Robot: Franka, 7 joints.
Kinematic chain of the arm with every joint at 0, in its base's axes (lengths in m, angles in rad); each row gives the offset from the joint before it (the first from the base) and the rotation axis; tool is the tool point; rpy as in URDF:
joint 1: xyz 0 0 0.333 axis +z
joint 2: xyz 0 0 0 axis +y
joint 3: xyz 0 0 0.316 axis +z
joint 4: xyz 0.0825 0 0 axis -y
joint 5: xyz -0.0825 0 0.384 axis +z
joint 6: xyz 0 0 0 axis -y
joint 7: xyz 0.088 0 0 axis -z
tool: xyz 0 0 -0.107 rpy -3.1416 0 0
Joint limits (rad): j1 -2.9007..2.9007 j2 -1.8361..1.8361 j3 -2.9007..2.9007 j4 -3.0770..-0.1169 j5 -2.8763..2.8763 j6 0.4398..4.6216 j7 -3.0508..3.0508
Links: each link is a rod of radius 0.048 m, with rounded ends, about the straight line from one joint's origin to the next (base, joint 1, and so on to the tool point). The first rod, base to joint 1, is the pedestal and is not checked.
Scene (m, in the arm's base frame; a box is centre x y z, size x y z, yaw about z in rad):
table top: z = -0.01
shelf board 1: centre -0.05 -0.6 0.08 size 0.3 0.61 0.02 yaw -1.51
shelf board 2: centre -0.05 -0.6 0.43 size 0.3 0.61 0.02 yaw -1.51
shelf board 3: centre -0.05 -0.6 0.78 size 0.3 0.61 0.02 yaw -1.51
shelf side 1: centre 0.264 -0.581 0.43 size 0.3 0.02 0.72 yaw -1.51
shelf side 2: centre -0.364 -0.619 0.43 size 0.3 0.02 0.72 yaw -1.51
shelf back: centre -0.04 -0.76 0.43 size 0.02 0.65 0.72 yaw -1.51
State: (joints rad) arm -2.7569 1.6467 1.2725 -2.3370 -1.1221 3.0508 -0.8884
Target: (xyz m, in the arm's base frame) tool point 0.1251 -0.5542 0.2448
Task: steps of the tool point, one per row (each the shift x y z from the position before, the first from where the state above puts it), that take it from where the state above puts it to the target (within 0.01 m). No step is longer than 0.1 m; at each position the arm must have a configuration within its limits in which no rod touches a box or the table.
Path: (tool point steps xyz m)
1: -0.0261 -0.0545 0.0021

